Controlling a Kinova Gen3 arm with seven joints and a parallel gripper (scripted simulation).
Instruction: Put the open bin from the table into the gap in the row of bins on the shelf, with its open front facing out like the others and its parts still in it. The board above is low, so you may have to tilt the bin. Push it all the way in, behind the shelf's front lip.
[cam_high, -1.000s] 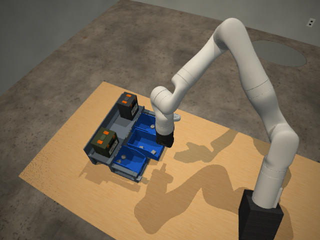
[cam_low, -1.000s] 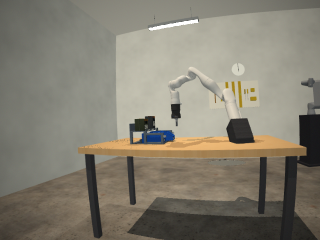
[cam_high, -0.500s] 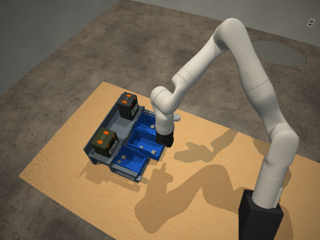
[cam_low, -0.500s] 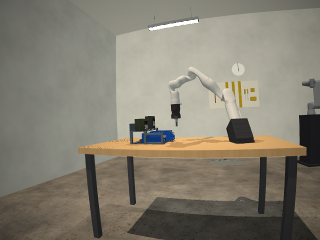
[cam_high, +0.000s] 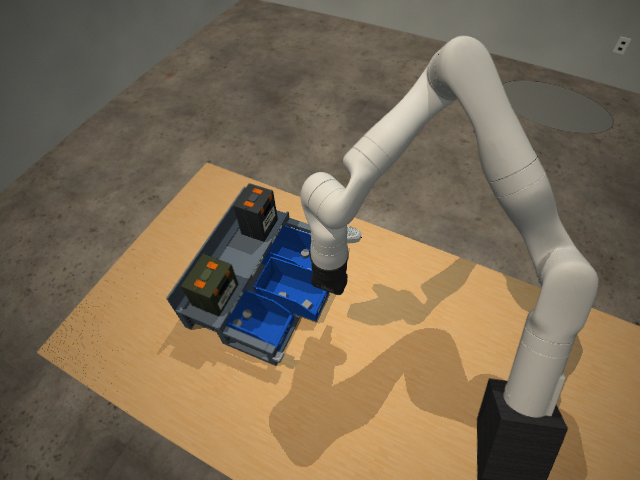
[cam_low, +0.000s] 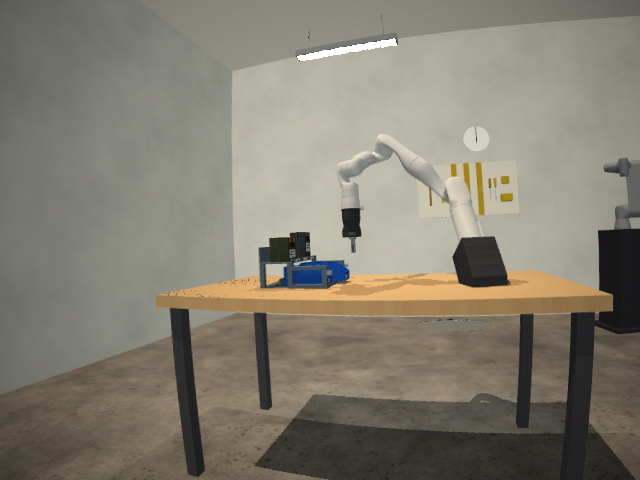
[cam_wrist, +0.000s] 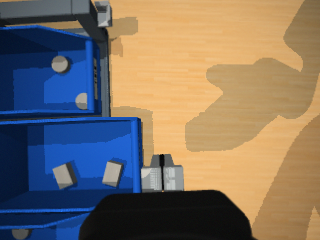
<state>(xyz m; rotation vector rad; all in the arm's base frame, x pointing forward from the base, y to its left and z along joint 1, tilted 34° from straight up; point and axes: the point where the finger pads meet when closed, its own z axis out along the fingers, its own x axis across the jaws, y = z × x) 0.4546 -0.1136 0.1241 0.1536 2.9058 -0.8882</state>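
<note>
My hand is 140 mm above the shelf lip, 80 mm short of it and 10 mm to the left of it. From my hand the other things lie so: green box 280 mm ahead, 80 mm to the left, 10 mm above; then black box 250 mm ahead, 150 mm to the right, 20 mm above.
</note>
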